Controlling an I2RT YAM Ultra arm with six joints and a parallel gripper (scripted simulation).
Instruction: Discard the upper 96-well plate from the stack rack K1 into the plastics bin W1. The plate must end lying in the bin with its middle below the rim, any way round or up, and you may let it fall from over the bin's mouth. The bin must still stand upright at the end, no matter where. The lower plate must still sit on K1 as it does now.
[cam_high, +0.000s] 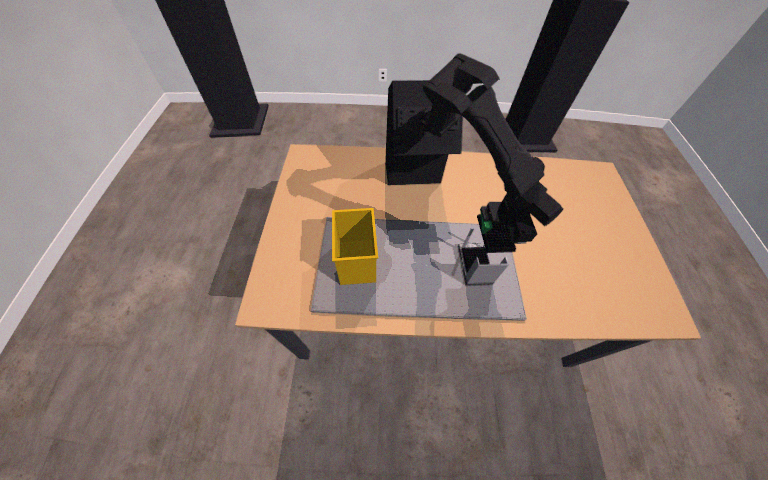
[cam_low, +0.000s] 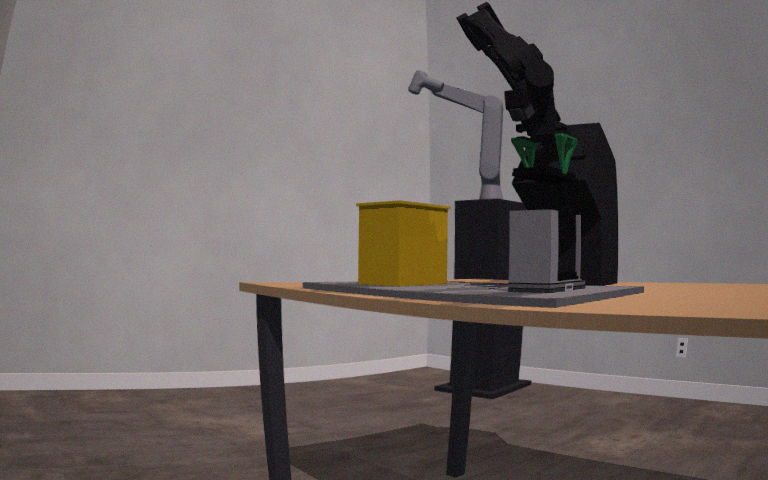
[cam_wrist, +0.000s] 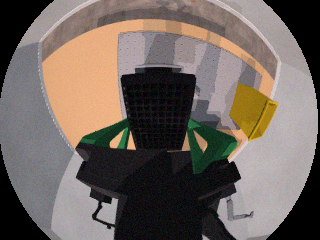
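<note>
My hand is 410 mm to the left of the yellow plastics bin W1, 140 mm above it and 40 mm past it.
</note>
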